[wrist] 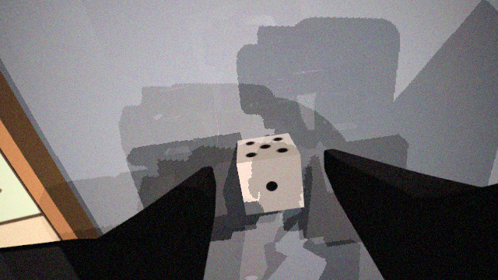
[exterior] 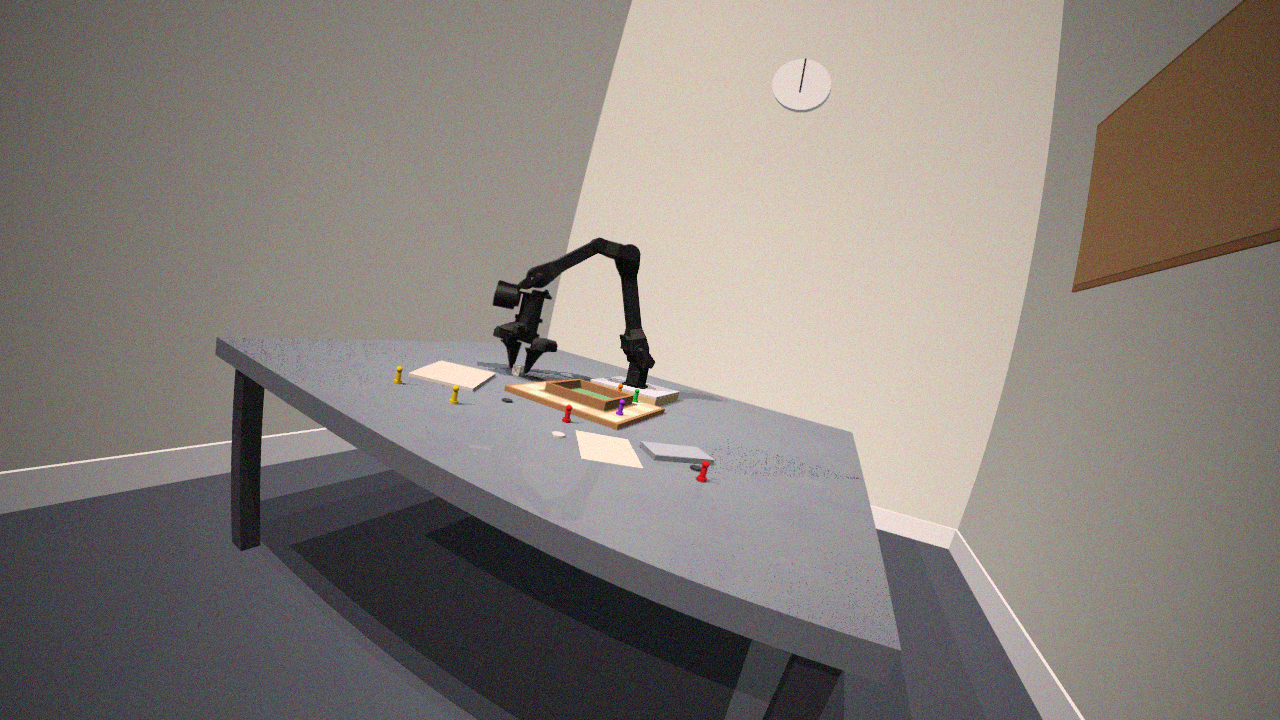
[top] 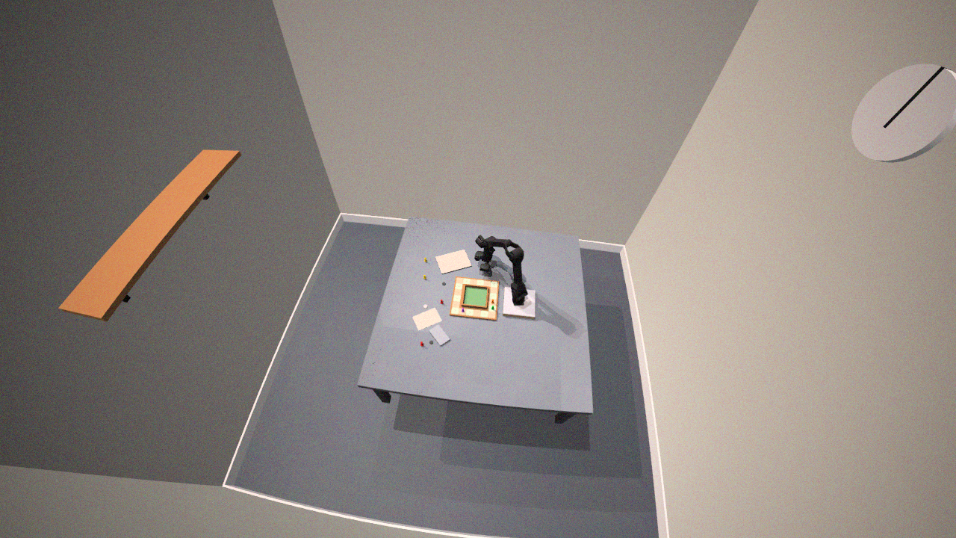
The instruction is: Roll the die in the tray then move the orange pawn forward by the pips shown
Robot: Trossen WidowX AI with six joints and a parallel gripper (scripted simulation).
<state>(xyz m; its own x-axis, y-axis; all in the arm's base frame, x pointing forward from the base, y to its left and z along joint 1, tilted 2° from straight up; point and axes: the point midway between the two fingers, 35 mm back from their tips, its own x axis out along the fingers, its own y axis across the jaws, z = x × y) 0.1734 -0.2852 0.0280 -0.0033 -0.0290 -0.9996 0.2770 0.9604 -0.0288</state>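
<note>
Now: gripper tip 1 cm past the orange pawn, 28 cm to the right of it and 2 cm below it. From my gripper tip the other things lie so: green tray (9 cm ahead, 24 cm to the left, 1 cm below); then white die (right at my gripper tip); then green pawn (1 cm behind, 32 cm to the left, 2 cm above).
</note>
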